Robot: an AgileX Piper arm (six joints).
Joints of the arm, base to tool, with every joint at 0 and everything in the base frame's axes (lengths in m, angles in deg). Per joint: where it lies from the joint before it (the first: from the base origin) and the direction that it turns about. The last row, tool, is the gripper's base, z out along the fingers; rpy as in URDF.
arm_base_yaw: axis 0 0 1 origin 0 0 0.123
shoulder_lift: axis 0 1 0 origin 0 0 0
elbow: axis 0 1 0 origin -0.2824 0 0.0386
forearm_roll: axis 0.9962 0 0.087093 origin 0.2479 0 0.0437
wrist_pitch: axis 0 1 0 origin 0 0 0
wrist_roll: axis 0.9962 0 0.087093 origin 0.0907 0 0.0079
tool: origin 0 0 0 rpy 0 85.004 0
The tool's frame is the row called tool.
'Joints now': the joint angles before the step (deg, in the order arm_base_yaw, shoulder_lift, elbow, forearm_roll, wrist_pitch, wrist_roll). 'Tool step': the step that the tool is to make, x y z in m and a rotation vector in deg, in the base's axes. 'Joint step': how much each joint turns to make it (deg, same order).
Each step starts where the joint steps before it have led.
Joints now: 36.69 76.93 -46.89 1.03 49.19 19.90
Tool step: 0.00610 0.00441 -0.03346 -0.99 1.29 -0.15
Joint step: 0.00 5.11 3.39 0.04 -6.88 0.02
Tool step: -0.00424 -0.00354 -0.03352 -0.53 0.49 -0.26
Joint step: 0.00 3.39 5.52 -0.12 -8.21 0.23
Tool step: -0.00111 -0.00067 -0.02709 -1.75 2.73 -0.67
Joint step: 0.00 4.91 2.23 0.28 -3.90 0.42
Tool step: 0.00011 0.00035 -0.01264 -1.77 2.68 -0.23
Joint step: 0.00 3.06 0.00 0.28 0.14 0.01
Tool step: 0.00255 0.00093 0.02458 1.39 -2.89 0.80
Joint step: 0.00 -4.53 -1.96 -1.01 3.34 0.00
